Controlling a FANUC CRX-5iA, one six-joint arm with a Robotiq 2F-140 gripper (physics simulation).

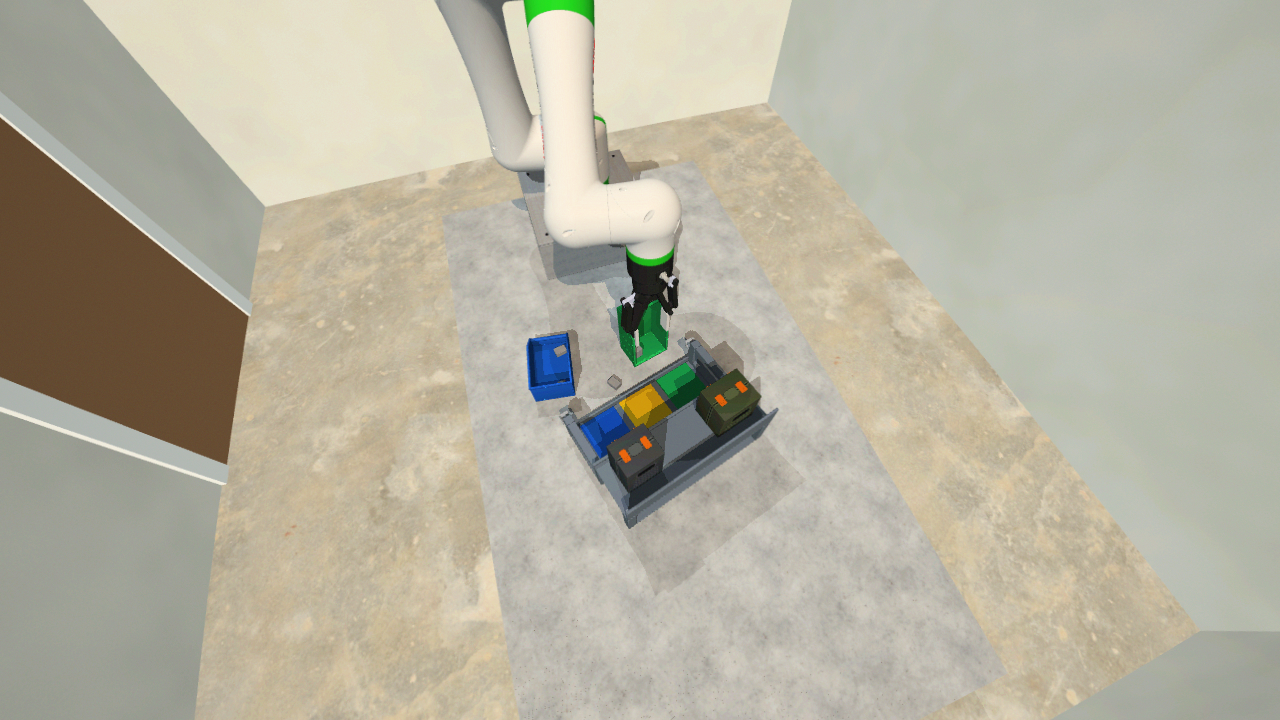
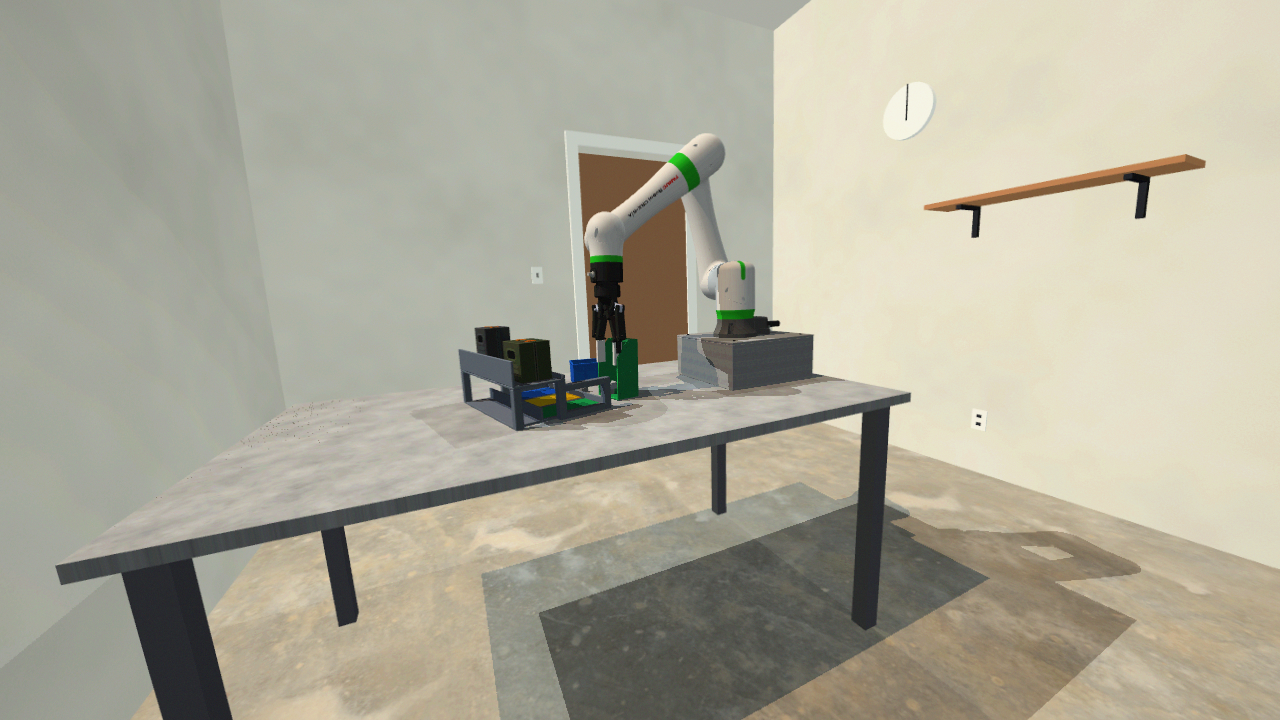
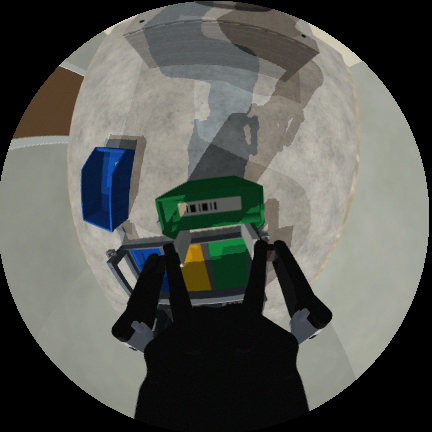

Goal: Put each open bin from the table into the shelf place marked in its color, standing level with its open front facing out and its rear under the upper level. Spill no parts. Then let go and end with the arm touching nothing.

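Places are measured from the arm's base along level axes (x ahead, y left, z up), in millimetres.
Where they show: gripper, fingertip midpoint: (image 1: 649,334) (image 2: 609,363) (image 3: 214,228); arm's base at its link origin: (image 2: 735,335).
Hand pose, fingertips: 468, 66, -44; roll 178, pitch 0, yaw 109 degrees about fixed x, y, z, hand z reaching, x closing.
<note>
Things, the pixels of their top centre, and the offset from my fingertips, as dx, dy, dz. "*": a spot on its surface instead.
- green bin at a spot on its surface: (image 3: 225,188) * -72, -8, +67
- blue bin at a spot on its surface: (image 1: 542,371) * -17, -282, -99
- shelf at a spot on its surface: (image 1: 702,468) * +351, +25, +10
- loose grey part at its top centre: (image 1: 614,381) +62, -107, -87
- dark grey box at its top centre: (image 1: 635,449) (image 2: 491,326) +316, -108, +122
- olive box at its top centre: (image 1: 731,393) (image 2: 525,339) +238, +110, +97
My gripper (image 1: 652,337) (image 2: 609,356) (image 3: 214,228) has its fingertips spread inside the green bin (image 1: 656,345) (image 2: 630,367) (image 3: 225,188) and holds it from within. The bin is tipped up on end, its inside toward the shelf, close behind it. Whether it touches the table is unclear. The blue bin (image 1: 542,371) (image 2: 583,370) (image 3: 103,192) stands on the table left of the green bin, with a grey part (image 1: 560,351) in it. The shelf (image 1: 702,468) (image 2: 485,365) has blue (image 1: 604,428), yellow (image 1: 644,402) (image 3: 196,275) and green (image 1: 682,383) (image 3: 227,270) places. No yellow bin shows.
A loose grey part (image 1: 614,382) lies on the table between the blue bin and the shelf. A dark grey box (image 1: 637,458) (image 2: 491,341) and an olive box (image 1: 729,401) (image 2: 530,360) stand on the shelf's upper level. The shelf's end posts rise beside the colored places.
</note>
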